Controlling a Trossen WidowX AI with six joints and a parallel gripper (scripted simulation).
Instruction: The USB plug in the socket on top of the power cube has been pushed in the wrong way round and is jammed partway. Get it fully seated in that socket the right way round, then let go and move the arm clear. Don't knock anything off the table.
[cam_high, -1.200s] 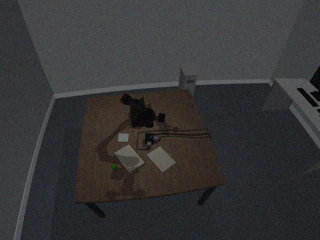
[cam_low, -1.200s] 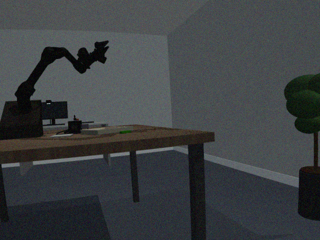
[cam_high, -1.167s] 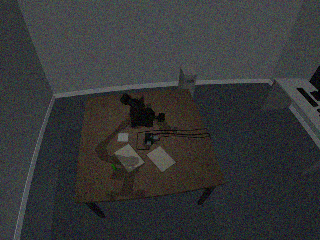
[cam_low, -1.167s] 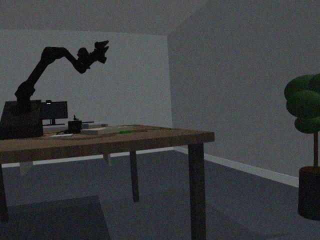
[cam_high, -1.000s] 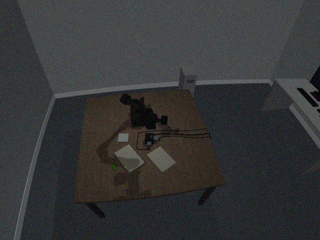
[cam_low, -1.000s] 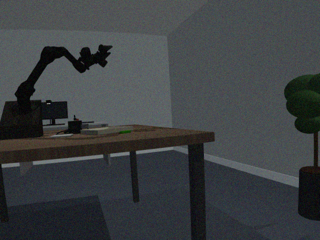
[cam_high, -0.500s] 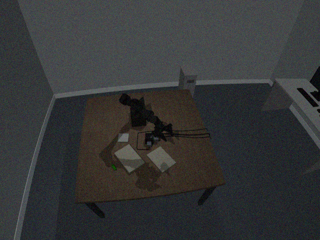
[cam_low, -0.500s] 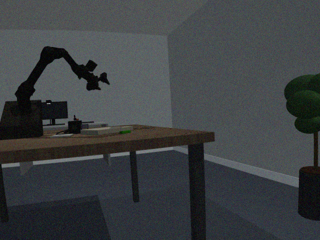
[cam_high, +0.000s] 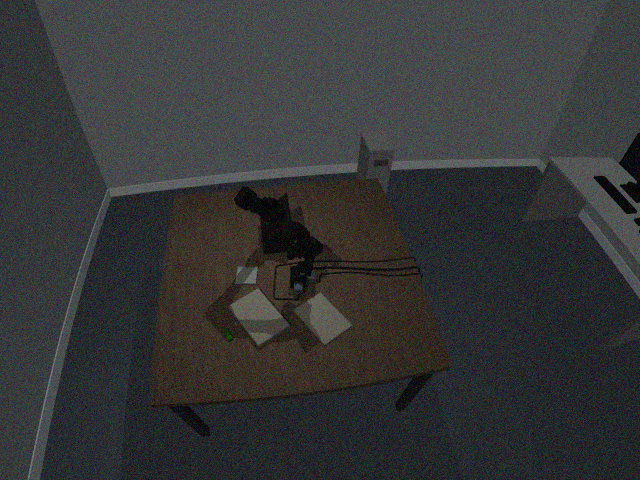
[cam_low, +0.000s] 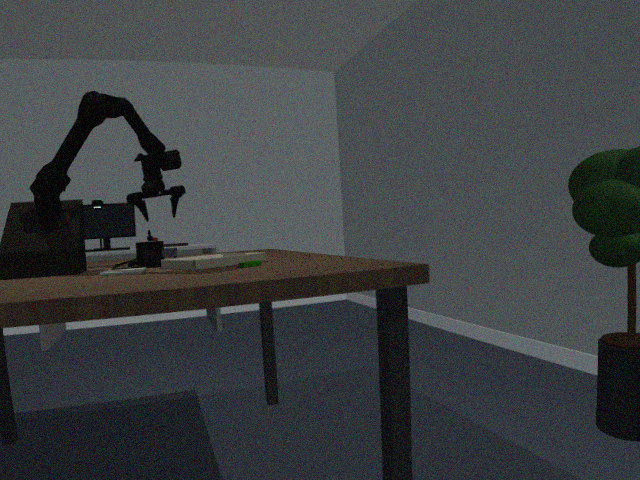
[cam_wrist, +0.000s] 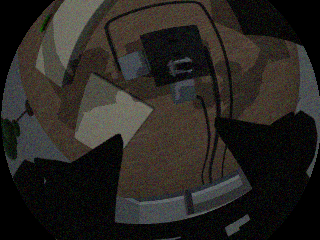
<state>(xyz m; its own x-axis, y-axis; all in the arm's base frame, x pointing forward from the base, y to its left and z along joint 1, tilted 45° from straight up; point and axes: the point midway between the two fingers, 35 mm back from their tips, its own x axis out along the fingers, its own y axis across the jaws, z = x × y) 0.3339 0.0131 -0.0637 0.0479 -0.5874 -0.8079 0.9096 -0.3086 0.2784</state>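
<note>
The USB plug lies 4 cm behind my gripper tip, 3 cm to the right of it and 6 cm below it. Round my gripper tip: white card 15 cm behind, 29 cm to the right, 14 cm below; then green block 16 cm ahead, 43 cm to the right, 14 cm below.
</note>
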